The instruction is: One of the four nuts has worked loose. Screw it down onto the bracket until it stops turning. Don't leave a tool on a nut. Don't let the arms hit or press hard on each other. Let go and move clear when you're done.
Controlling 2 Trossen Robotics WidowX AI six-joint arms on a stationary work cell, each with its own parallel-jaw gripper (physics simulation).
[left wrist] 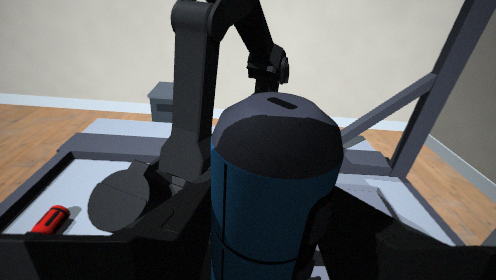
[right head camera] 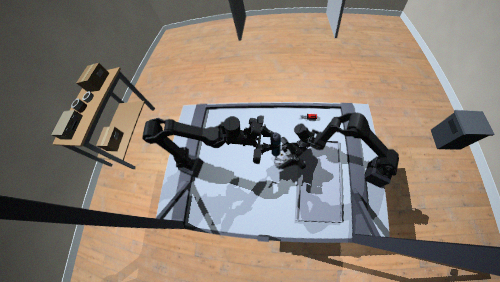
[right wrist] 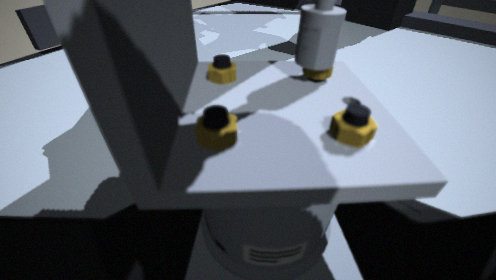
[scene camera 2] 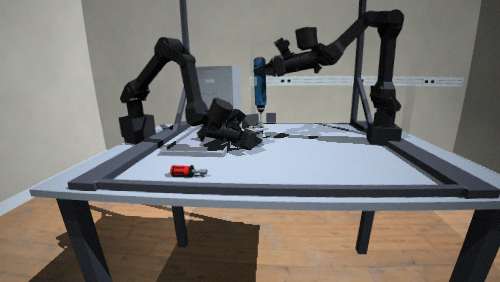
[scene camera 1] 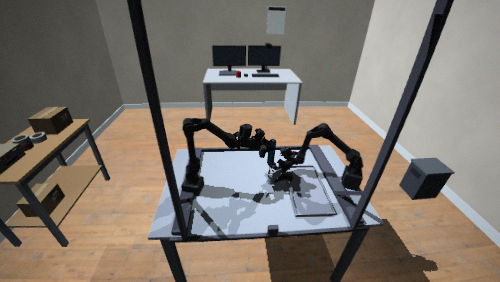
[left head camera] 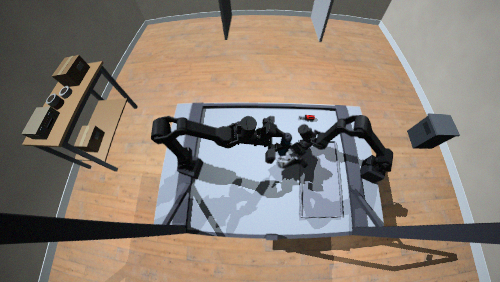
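Observation:
My left gripper is shut on the upper part of a blue nut driver, which stands upright. Its grey socket sits over the far right nut in the right wrist view; the nut's lower part shows beneath it. The other nuts, a back left nut, a front left nut and a front right nut, are brass, with dark stud ends sticking up. My right gripper is low beside the grey bracket, shut on its round base under the plate.
A red driver lies on the table toward the far edge in the left head camera. A shallow tray lies at the right in scene camera 1. My right forearm is close to the blue driver. Frame posts rise at the table's sides.

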